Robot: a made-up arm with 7 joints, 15 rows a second.
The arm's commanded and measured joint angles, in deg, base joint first. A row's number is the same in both.
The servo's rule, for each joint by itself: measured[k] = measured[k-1] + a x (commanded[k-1-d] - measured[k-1]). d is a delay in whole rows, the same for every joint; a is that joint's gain. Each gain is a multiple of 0.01, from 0.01 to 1. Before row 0 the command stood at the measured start. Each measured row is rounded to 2 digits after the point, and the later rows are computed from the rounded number. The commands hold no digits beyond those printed.
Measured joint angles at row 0: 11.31, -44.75, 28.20, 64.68, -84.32, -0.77, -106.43
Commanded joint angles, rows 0 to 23: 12.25, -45.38, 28.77, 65.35, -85.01, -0.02, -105.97; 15.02, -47.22, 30.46, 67.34, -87.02, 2.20, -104.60; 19.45, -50.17, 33.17, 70.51, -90.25, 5.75, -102.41; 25.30, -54.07, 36.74, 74.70, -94.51, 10.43, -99.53; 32.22, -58.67, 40.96, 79.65, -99.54, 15.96, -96.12; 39.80, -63.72, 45.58, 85.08, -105.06, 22.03, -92.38; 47.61, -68.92, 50.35, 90.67, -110.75, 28.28, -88.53; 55.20, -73.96, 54.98, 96.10, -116.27, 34.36, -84.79; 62.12, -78.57, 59.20, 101.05, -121.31, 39.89, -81.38; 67.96, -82.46, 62.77, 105.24, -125.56, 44.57, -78.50; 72.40, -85.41, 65.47, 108.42, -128.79, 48.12, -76.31; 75.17, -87.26, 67.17, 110.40, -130.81, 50.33, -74.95; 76.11, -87.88, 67.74, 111.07, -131.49, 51.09, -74.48; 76.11, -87.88, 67.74, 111.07, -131.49, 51.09, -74.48; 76.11, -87.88, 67.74, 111.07, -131.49, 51.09, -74.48; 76.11, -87.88, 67.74, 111.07, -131.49, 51.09, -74.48; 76.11, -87.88, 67.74, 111.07, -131.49, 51.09, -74.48; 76.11, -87.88, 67.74, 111.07, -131.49, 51.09, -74.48; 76.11, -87.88, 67.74, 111.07, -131.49, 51.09, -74.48; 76.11, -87.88, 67.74, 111.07, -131.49, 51.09, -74.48; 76.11, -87.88, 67.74, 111.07, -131.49, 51.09, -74.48; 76.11, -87.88, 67.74, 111.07, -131.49, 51.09, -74.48; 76.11, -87.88, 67.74, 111.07, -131.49, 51.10, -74.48; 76.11, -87.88, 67.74, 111.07, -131.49, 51.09, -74.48
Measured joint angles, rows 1 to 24: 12.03, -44.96, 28.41, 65.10, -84.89, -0.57, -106.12; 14.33, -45.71, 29.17, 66.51, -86.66, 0.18, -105.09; 18.27, -47.18, 30.65, 69.03, -89.64, 1.68, -103.27; 23.68, -49.45, 32.90, 72.60, -93.68, 4.04, -100.73; 30.26, -52.49, 35.88, 77.04, -98.54, 7.26, -97.60; 37.61, -56.20, 39.47, 82.11, -103.95, 11.25, -94.05; 45.31, -60.40, 43.50, 87.50, -109.59, 15.85, -90.30; 52.93, -64.87, 47.75, 92.92, -115.13, 20.85, -86.55; 60.01, -69.39, 51.99, 98.04, -120.26, 25.99, -83.03; 66.13, -73.70, 55.98, 102.58, -124.66, 31.01, -79.95; 70.96, -77.56, 59.49, 106.26, -128.09, 35.63, -77.47; 74.20, -80.76, 62.33, 108.87, -130.35, 39.60, -75.76; 75.67, -83.11, 64.33, 110.26, -131.30, 42.70, -74.89; 76.01, -84.68, 65.59, 110.77, -131.46, 44.97, -74.61; 76.09, -85.74, 66.39, 110.96, -131.48, 46.62, -74.52; 76.11, -86.45, 66.89, 111.03, -131.49, 47.83, -74.49; 76.11, -86.92, 67.20, 111.06, -131.49, 48.71, -74.48; 76.11, -87.24, 67.40, 111.07, -131.49, 49.35, -74.48; 76.11, -87.45, 67.53, 111.07, -131.49, 49.82, -74.48; 76.11, -87.59, 67.61, 111.07, -131.49, 50.16, -74.48; 76.11, -87.69, 67.66, 111.07, -131.49, 50.41, -74.48; 76.11, -87.75, 67.69, 111.07, -131.49, 50.59, -74.48; 76.11, -87.79, 67.71, 111.07, -131.49, 50.73, -74.48; 76.11, -87.82, 67.72, 111.07, -131.49, 50.83, -74.48
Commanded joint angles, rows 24 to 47: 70.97, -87.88, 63.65, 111.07, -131.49, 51.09, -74.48; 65.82, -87.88, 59.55, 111.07, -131.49, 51.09, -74.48; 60.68, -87.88, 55.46, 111.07, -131.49, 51.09, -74.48; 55.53, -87.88, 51.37, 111.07, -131.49, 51.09, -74.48; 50.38, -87.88, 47.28, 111.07, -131.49, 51.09, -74.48; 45.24, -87.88, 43.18, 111.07, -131.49, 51.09, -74.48; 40.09, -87.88, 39.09, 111.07, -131.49, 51.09, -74.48; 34.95, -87.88, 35.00, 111.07, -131.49, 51.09, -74.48; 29.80, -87.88, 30.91, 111.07, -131.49, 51.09, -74.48; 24.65, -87.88, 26.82, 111.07, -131.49, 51.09, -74.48; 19.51, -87.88, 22.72, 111.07, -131.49, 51.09, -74.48; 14.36, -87.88, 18.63, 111.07, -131.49, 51.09, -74.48; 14.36, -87.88, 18.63, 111.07, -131.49, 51.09, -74.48; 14.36, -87.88, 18.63, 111.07, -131.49, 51.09, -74.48; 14.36, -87.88, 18.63, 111.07, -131.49, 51.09, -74.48; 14.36, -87.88, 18.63, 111.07, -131.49, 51.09, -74.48; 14.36, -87.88, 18.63, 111.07, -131.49, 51.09, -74.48; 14.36, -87.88, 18.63, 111.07, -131.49, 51.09, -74.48; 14.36, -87.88, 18.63, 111.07, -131.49, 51.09, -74.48; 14.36, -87.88, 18.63, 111.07, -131.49, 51.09, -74.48; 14.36, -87.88, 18.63, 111.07, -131.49, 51.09, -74.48; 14.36, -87.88, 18.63, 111.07, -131.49, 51.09, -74.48; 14.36, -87.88, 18.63, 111.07, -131.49, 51.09, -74.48; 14.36, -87.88, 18.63, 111.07, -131.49, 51.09, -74.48
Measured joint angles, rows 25 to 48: 72.15, -87.84, 66.21, 111.07, -131.49, 50.90, -74.48; 67.28, -87.85, 63.75, 111.07, -131.49, 50.95, -74.48; 62.20, -87.86, 60.68, 111.07, -131.49, 50.99, -74.48; 57.06, -87.87, 57.24, 111.07, -131.49, 51.02, -74.48; 51.92, -87.87, 53.55, 111.07, -131.49, 51.04, -74.48; 46.78, -87.87, 49.71, 111.07, -131.49, 51.05, -74.48; 41.63, -87.87, 45.78, 111.07, -131.49, 51.06, -74.48; 36.49, -87.87, 41.79, 111.07, -131.49, 51.07, -74.48; 31.34, -87.87, 37.76, 111.07, -131.49, 51.08, -74.48; 26.19, -87.87, 33.71, 111.07, -131.49, 51.08, -74.48; 21.05, -87.87, 29.64, 111.07, -131.49, 51.08, -74.48; 15.90, -87.87, 25.57, 111.07, -131.49, 51.08, -74.48; 14.71, -87.87, 23.00, 111.07, -131.49, 51.08, -74.48; 14.44, -87.87, 21.38, 111.07, -131.49, 51.08, -74.48; 14.38, -87.87, 20.36, 111.07, -131.49, 51.08, -74.48; 14.36, -87.87, 19.72, 111.07, -131.49, 51.08, -74.48; 14.36, -87.87, 19.32, 111.07, -131.49, 51.08, -74.48; 14.36, -87.87, 19.06, 111.07, -131.49, 51.08, -74.48; 14.36, -87.87, 18.90, 111.07, -131.49, 51.08, -74.48; 14.36, -87.87, 18.80, 111.07, -131.49, 51.08, -74.48; 14.36, -87.87, 18.74, 111.07, -131.49, 51.08, -74.48; 14.36, -87.87, 18.70, 111.07, -131.49, 51.08, -74.48; 14.36, -87.87, 18.67, 111.07, -131.49, 51.08, -74.48; 14.36, -87.87, 18.66, 111.07, -131.49, 51.08, -74.48
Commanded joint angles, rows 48 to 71: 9.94, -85.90, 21.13, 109.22, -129.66, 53.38, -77.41; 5.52, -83.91, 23.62, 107.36, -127.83, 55.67, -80.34; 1.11, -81.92, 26.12, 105.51, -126.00, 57.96, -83.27; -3.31, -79.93, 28.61, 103.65, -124.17, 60.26, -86.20; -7.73, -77.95, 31.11, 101.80, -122.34, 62.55, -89.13; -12.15, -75.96, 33.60, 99.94, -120.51, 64.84, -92.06; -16.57, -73.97, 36.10, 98.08, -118.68, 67.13, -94.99; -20.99, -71.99, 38.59, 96.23, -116.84, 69.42, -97.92; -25.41, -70.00, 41.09, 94.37, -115.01, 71.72, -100.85; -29.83, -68.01, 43.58, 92.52, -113.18, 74.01, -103.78; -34.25, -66.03, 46.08, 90.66, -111.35, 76.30, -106.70; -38.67, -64.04, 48.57, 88.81, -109.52, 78.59, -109.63; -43.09, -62.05, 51.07, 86.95, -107.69, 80.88, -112.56; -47.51, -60.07, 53.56, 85.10, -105.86, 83.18, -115.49; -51.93, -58.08, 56.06, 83.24, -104.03, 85.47, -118.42; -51.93, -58.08, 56.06, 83.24, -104.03, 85.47, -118.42; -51.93, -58.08, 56.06, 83.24, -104.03, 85.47, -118.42; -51.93, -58.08, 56.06, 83.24, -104.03, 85.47, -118.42; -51.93, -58.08, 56.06, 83.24, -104.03, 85.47, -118.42; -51.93, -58.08, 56.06, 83.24, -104.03, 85.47, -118.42; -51.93, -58.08, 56.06, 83.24, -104.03, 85.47, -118.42; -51.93, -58.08, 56.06, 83.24, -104.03, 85.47, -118.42; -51.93, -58.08, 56.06, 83.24, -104.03, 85.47, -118.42; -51.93, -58.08, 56.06, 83.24, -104.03, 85.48, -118.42
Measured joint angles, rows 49 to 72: 10.96, -87.22, 19.57, 109.90, -129.97, 51.70, -76.47; 6.77, -86.13, 21.07, 108.30, -128.19, 52.77, -79.10; 2.41, -84.74, 22.94, 106.54, -126.37, 54.17, -81.94; -1.99, -83.15, 25.04, 104.72, -124.54, 55.81, -84.84; -6.41, -81.43, 27.29, 102.88, -122.71, 57.63, -87.76; -10.83, -79.62, 29.62, 101.03, -120.88, 59.58, -90.68; -15.25, -77.76, 32.02, 99.17, -119.05, 61.62, -93.61; -19.67, -75.86, 34.45, 97.32, -117.22, 63.73, -96.54; -24.09, -73.93, 36.91, 95.46, -115.39, 65.89, -99.47; -28.51, -71.98, 39.38, 93.61, -113.56, 68.08, -102.40; -32.93, -70.02, 41.86, 91.75, -111.73, 70.30, -105.32; -37.35, -68.05, 44.34, 89.90, -109.90, 72.54, -108.25; -41.77, -66.07, 46.83, 88.04, -108.07, 74.79, -111.18; -46.19, -64.09, 49.32, 86.19, -106.24, 77.06, -114.11; -50.61, -62.11, 51.81, 84.33, -104.41, 79.33, -117.04; -51.63, -60.78, 53.38, 83.64, -104.09, 80.99, -117.98; -51.86, -59.89, 54.37, 83.39, -104.04, 82.20, -118.28; -51.91, -59.29, 55.00, 83.30, -104.03, 83.08, -118.38; -51.93, -58.89, 55.39, 83.26, -104.03, 83.73, -118.41; -51.93, -58.62, 55.64, 83.25, -104.03, 84.20, -118.42; -51.93, -58.44, 55.80, 83.24, -104.03, 84.54, -118.42; -51.93, -58.32, 55.90, 83.24, -104.03, 84.79, -118.42; -51.93, -58.24, 55.96, 83.24, -104.03, 84.97, -118.42; -51.93, -58.19, 56.00, 83.24, -104.03, 85.11, -118.42
